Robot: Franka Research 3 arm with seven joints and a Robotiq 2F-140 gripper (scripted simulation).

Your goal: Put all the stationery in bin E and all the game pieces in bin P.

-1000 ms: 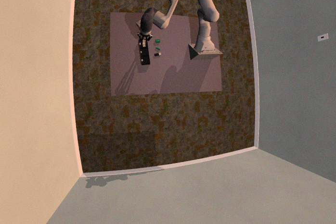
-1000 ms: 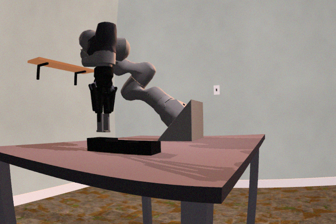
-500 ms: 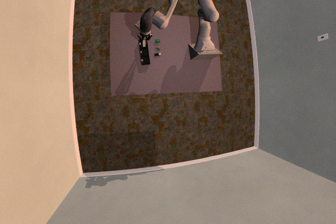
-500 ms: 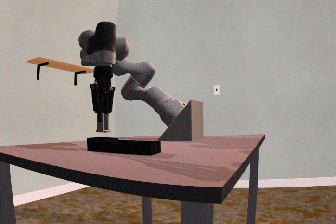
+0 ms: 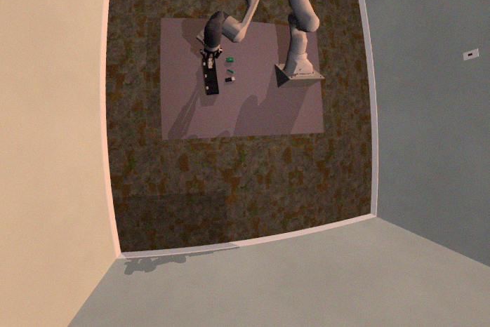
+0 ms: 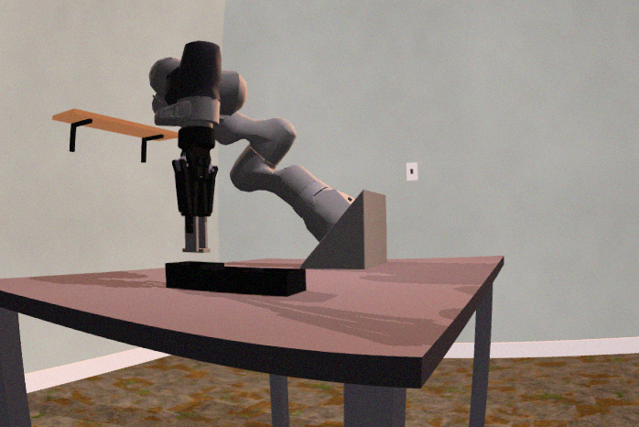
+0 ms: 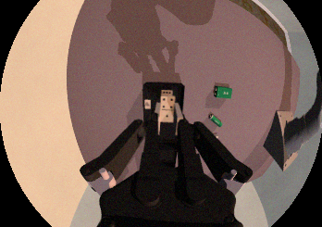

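My hand is 14 cm past the green cylinder, 3 cm to the right of it and 9 cm above it. From my hand the other things lie so: flat green block (13 cm behind, 5 cm to the right, 9 cm below); then black bin row (8 cm to the left, 8 cm below); then white spotted piece (3 cm below).
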